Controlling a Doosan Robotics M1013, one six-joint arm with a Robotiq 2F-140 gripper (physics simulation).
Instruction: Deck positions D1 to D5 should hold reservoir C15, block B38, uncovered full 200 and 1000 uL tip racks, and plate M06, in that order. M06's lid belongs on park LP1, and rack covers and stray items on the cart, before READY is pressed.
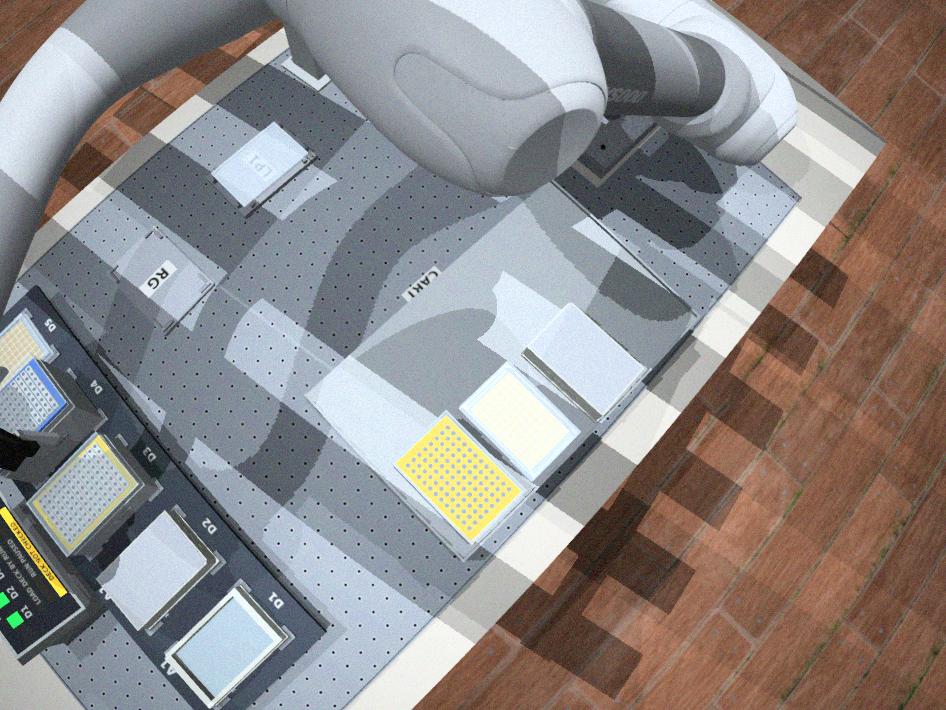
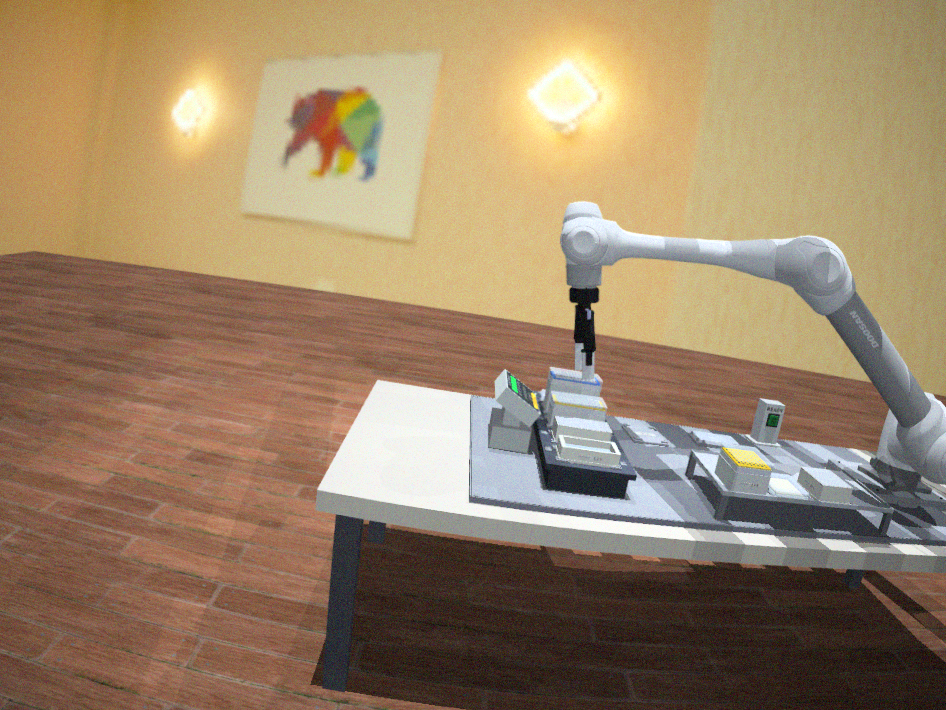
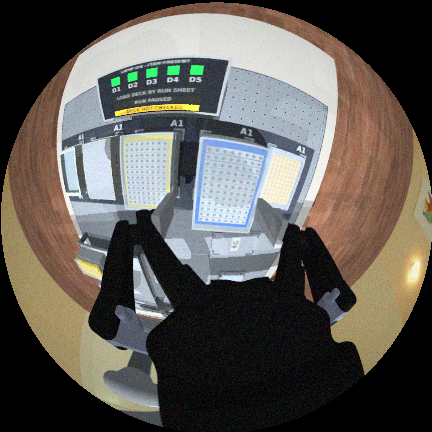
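Pixels of known places: gripper, fingertip midpoint: [image 1: 25, 410] [image 2: 584, 374] [image 3: 215, 205]; arm's base, origin of the base link: [image 2: 893, 481].
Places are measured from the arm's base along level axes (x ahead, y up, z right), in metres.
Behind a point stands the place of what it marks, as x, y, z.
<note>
My gripper [image 2: 585, 368] @(0.961, 0.149, 0.183) [image 3: 215, 205] @(0.961, 0.149, 0.183) is open and empty, its fingers spread on either side of the blue-rimmed tip rack [image 1: 38, 397] @(0.939, 0.144, 0.184) [image 2: 574, 379] @(0.990, 0.138, 0.156) [image 3: 230, 185] @(0.987, 0.144, 0.200) at D4. Finger contact and whether the rack is covered are unclear. A yellow-rimmed tip rack [image 1: 84, 492] @(0.985, 0.109, 0.071) [image 3: 147, 172] @(0.993, 0.109, 0.082) stands at D3, a white block [image 1: 156, 569] @(0.994, 0.082, -0.052) [image 3: 99, 170] @(1.000, 0.082, -0.038) at D2, and a pale-blue reservoir [image 1: 229, 645] @(1.007, 0.056, -0.174) [image 3: 71, 172] @(1.007, 0.055, -0.176) at D1. A tan-welled plate [image 1: 22, 343] @(0.930, 0.054, 0.319) [image 3: 284, 177] @(0.977, 0.053, 0.327) sits at D5. A pale lid [image 1: 263, 164] @(0.500, 0.000, 0.270) lies on LP1.
The cart [image 1: 427, 328] @(0.547, 0.042, -0.100) holds a bright yellow rack [image 1: 462, 477] @(0.672, 0.113, -0.258) [image 2: 745, 458] @(0.697, 0.113, -0.291), a pale yellow plate [image 1: 519, 420] @(0.569, 0.059, -0.265) and a white block [image 1: 588, 359] @(0.461, 0.084, -0.285) [image 2: 825, 485] @(0.500, 0.083, -0.340). A display [image 3: 155, 100] @(1.105, 0.095, 0.091) beside the deck shows five green lamps. RG [image 1: 164, 278] @(0.725, -0.010, 0.257) is near the deck. The READY post [image 2: 767, 420] @(0.308, 0.061, 0.319) stands farther off.
</note>
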